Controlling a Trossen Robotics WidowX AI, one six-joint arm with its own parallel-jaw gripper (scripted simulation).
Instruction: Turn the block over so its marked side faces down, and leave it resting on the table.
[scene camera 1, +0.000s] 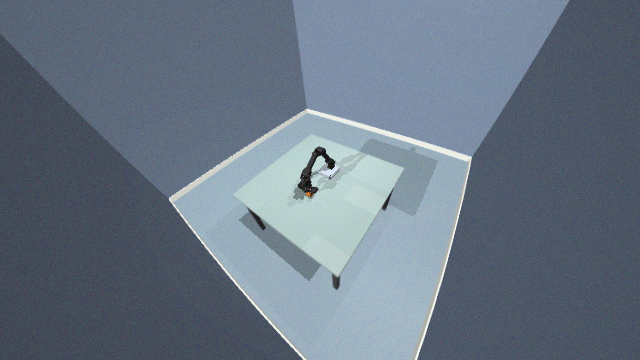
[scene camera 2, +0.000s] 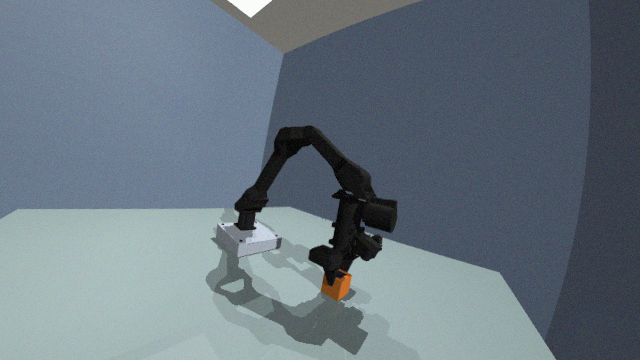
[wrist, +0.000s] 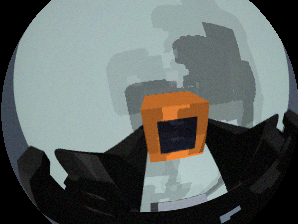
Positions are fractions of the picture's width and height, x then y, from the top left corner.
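Note:
What I see is my gripper (scene camera 2: 0.53, 0.78), and the wrist view shows me that same gripper (wrist: 0.58, 0.56) as well.

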